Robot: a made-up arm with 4 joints. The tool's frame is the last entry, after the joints.
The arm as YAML. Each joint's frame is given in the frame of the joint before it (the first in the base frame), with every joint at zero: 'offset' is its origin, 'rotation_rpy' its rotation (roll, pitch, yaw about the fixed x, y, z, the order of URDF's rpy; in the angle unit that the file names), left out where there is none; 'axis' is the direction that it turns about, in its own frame. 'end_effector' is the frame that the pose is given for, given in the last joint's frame.
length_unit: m
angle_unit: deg
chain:
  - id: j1
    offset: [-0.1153, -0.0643, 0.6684]
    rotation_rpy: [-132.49, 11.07, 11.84]
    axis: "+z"
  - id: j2
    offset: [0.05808, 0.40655, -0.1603]
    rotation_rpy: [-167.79, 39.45, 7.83]
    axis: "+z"
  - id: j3
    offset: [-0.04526, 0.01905, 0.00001]
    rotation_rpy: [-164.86, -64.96, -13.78]
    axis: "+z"
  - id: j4
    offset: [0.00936, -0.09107, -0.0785]
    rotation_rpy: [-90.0, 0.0, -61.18]
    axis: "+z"
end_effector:
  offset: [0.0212, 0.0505, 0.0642]
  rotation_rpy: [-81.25, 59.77, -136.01]
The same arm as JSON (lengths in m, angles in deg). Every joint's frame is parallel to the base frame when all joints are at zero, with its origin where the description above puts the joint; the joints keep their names.
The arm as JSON. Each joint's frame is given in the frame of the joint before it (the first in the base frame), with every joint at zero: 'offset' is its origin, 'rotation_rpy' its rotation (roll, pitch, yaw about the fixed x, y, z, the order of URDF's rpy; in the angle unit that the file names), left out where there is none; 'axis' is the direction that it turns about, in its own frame. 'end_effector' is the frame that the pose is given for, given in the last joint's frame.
{
  "length_unit": "m",
  "angle_unit": "deg",
  "chain": [
    {
      "id": "j1",
      "offset": [
        -0.1153,
        -0.0643,
        0.6684
      ],
      "axis": [
        -0.278201,
        0.695102,
        -0.662901
      ]
    },
    {
      "id": "j2",
      "offset": [
        0.1004,
        -0.3803,
        -0.1991
      ],
      "axis": [
        -0.408595,
        -0.740491,
        0.533594
      ]
    },
    {
      "id": "j3",
      "offset": [
        -0.0404,
        0.0271,
        0.0067
      ],
      "axis": [
        1.0,
        -0.0001,
        0.0
      ]
    },
    {
      "id": "j4",
      "offset": [
        -0.0785,
        0.0357,
        0.0843
      ],
      "axis": [
        -0.0001,
        -1.0,
        -0.0001
      ]
    }
  ],
  "end_effector": {
    "offset": [
      -0.0505,
      -0.0642,
      0.0212
    ],
    "rotation_rpy": [
      50.58,
      21.23,
      67.96
    ]
  }
}

